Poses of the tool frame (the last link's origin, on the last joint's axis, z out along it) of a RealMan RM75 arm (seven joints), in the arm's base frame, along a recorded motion.
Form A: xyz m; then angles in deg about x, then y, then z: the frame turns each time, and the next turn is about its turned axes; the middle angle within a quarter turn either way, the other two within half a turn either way.
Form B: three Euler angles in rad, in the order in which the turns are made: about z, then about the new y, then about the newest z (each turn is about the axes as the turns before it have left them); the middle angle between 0 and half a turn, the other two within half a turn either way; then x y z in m. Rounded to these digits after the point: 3 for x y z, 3 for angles.
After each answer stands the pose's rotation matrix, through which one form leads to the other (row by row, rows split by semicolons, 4 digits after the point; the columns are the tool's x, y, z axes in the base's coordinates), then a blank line. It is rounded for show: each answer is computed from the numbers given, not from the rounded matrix.
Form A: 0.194, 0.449, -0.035, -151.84, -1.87, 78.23
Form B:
1.640, 2.649, -0.145, 0.194, 0.449, -0.035
0.2039 -0.9785 -0.0326; -0.8600 -0.1949 0.4717; -0.4679 -0.0681 -0.8812

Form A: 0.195, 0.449, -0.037, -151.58, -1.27, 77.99
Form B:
1.617, 2.645, -0.169, 0.195, 0.449, -0.037
0.2080 -0.9779 -0.0222; -0.8580 -0.1933 0.4758; -0.4696 -0.0800 -0.8793

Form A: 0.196, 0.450, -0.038, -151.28, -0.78, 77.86
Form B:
1.599, 2.640, -0.187, 0.196, 0.450, -0.038
0.2103 -0.9775 -0.0136; -0.8560 -0.1908 0.4805; -0.4723 -0.0894 -0.8769

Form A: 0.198, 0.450, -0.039, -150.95, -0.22, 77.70
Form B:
1.579, 2.635, -0.208, 0.198, 0.450, -0.039
0.2130 -0.9770 -0.0038; -0.8537 -0.1881 0.4856; -0.4751 -0.1002 -0.8742

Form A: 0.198, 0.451, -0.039, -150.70, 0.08, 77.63
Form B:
1.568, 2.630, -0.218, 0.198, 0.451, -0.039
0.2142 -0.9768 0.0014; -0.8520 -0.1862 0.4894; -0.4778 -0.1060 -0.8721

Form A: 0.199, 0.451, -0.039, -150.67, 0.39, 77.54
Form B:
1.557, 2.630, -0.230, 0.199, 0.451, -0.039
0.2158 -0.9764 0.0068; -0.8520 -0.1848 0.4898; -0.4770 -0.1115 -0.8718

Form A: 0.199, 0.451, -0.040, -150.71, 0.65, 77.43
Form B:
1.548, 2.630, -0.240, 0.199, 0.451, -0.040
0.2176 -0.9760 0.0113; -0.8525 -0.1844 0.4892; -0.4754 -0.1161 -0.8721

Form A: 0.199, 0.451, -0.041, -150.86, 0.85, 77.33
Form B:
1.540, 2.633, -0.248, 0.199, 0.451, -0.041
0.2193 -0.9755 0.0148; -0.8537 -0.1845 0.4869; -0.4722 -0.1194 -0.8733

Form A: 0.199, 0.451, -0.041, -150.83, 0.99, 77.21
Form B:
1.535, 2.632, -0.254, 0.199, 0.451, -0.041
0.2213 -0.9750 0.0173; -0.8534 -0.1851 0.4873; -0.4720 -0.1226 -0.8730

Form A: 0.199, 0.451, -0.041, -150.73, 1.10, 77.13
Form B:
1.532, 2.630, -0.259, 0.199, 0.451, -0.041
0.2227 -0.9747 0.0192; -0.8525 -0.1852 0.4888; -0.4729 -0.1252 -0.8722

